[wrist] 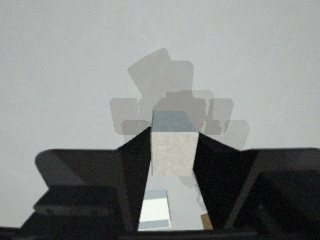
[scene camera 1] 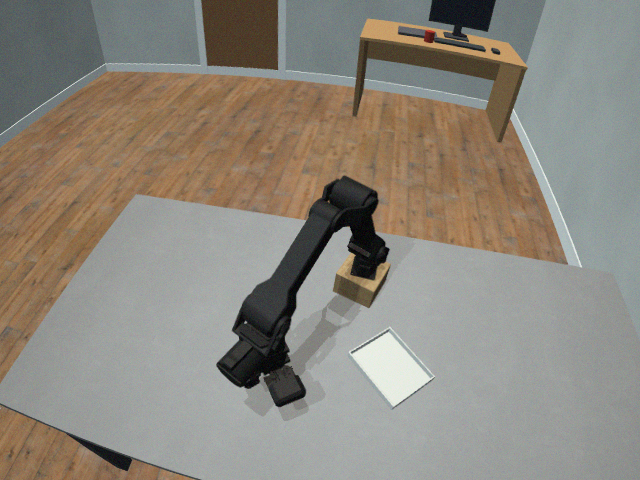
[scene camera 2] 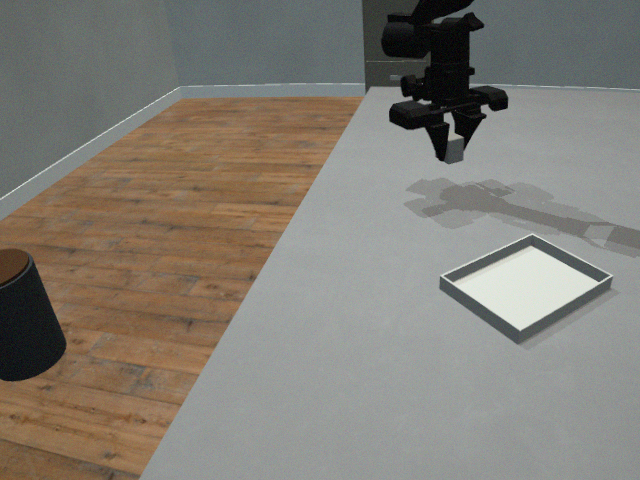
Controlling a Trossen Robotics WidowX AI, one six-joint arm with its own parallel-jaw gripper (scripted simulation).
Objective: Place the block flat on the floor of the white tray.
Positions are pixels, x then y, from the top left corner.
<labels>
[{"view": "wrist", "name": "gripper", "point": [168, 131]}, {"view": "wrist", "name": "grey block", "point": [174, 138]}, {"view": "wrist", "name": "white tray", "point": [155, 212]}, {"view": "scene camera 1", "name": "gripper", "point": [275, 376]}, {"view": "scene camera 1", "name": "white tray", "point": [393, 370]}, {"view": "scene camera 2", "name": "gripper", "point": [449, 158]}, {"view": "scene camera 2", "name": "white tray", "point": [525, 279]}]
</labels>
